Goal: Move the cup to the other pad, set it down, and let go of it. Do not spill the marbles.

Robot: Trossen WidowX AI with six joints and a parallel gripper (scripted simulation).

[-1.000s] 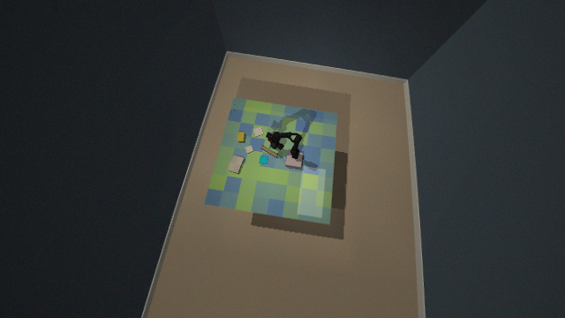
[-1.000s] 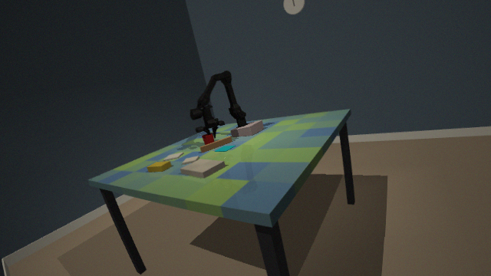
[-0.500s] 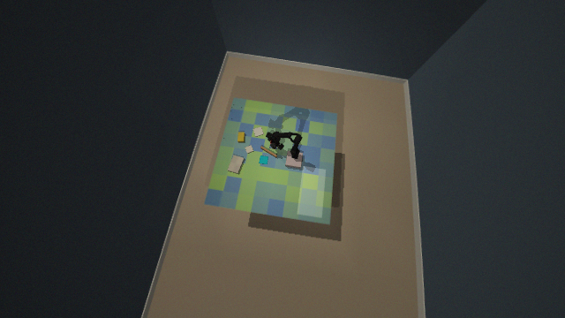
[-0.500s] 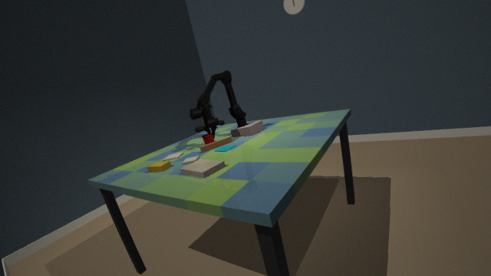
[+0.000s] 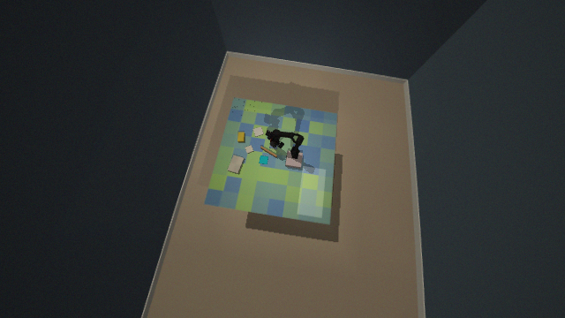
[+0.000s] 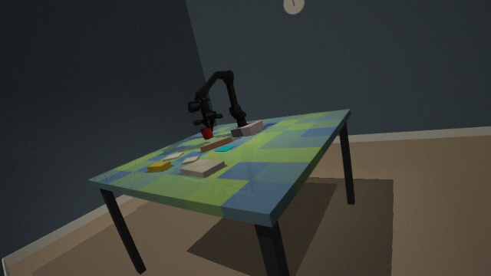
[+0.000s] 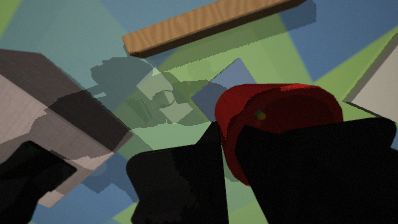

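Now: gripper tip 40 mm short of the marble, 30 mm to the left of it and 20 mm above it. From my gripper tip the other things lie so: flat teal pad: 180 mm to the left, 100 mm ahead, 90 mm below; red cup: 30 mm ahead, 20 mm to the right; long wooden bar: 80 mm to the left, 70 mm below, 60 mm ahead.
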